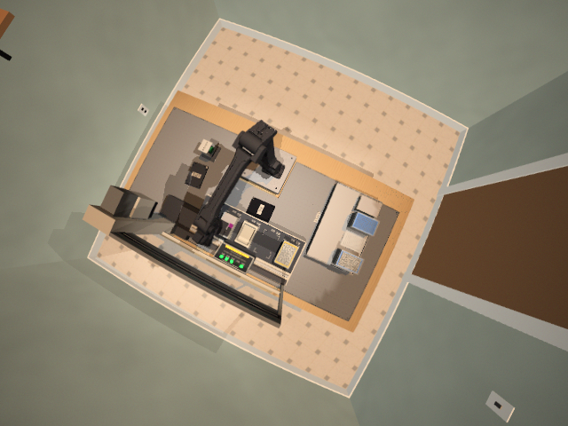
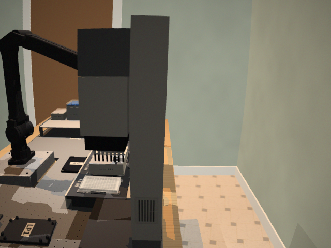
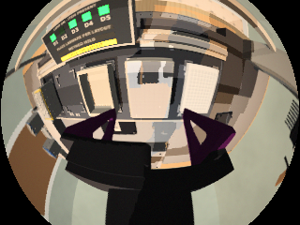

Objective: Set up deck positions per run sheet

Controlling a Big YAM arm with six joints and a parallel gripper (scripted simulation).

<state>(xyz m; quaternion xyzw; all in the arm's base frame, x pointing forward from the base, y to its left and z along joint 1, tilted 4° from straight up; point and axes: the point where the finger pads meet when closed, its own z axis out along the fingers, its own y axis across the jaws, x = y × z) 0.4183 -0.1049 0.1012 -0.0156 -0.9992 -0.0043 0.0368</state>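
My hand is 90 mm above the pale block. Round my hand: yellow-framed tip rack 370 mm to the left, 70 mm below; cream reservoir 120 mm to the left, 110 mm below; regrip nest 160 mm behind, 130 mm to the left, 160 mm below.
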